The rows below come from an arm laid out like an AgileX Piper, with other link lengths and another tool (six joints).
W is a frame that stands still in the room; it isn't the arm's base.
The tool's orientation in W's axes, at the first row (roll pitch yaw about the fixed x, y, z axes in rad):
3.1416 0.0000 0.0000
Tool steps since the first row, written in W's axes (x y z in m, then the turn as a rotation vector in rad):
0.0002 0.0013 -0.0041 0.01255 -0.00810 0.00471
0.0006 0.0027 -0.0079 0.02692 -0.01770 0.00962
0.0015 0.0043 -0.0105 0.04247 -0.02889 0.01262
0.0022 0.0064 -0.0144 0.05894 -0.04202 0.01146
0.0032 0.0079 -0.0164 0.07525 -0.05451 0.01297
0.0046 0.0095 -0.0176 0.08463 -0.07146 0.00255
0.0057 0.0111 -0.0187 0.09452 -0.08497 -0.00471
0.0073 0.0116 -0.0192 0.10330 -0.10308 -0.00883
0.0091 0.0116 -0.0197 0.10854 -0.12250 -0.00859
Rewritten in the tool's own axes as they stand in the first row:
0.0002 -0.0013 0.0041 0.01255 0.00810 -0.00471
0.0006 -0.0027 0.0079 0.02692 0.01770 -0.00962
0.0015 -0.0043 0.0105 0.04247 0.02889 -0.01262
0.0022 -0.0064 0.0144 0.05894 0.04202 -0.01146
0.0032 -0.0079 0.0164 0.07525 0.05451 -0.01297
0.0046 -0.0095 0.0176 0.08463 0.07146 -0.00255
0.0057 -0.0111 0.0187 0.09452 0.08497 0.00471
0.0073 -0.0116 0.0192 0.10330 0.10308 0.00883
0.0091 -0.0116 0.0197 0.10854 0.12250 0.00859

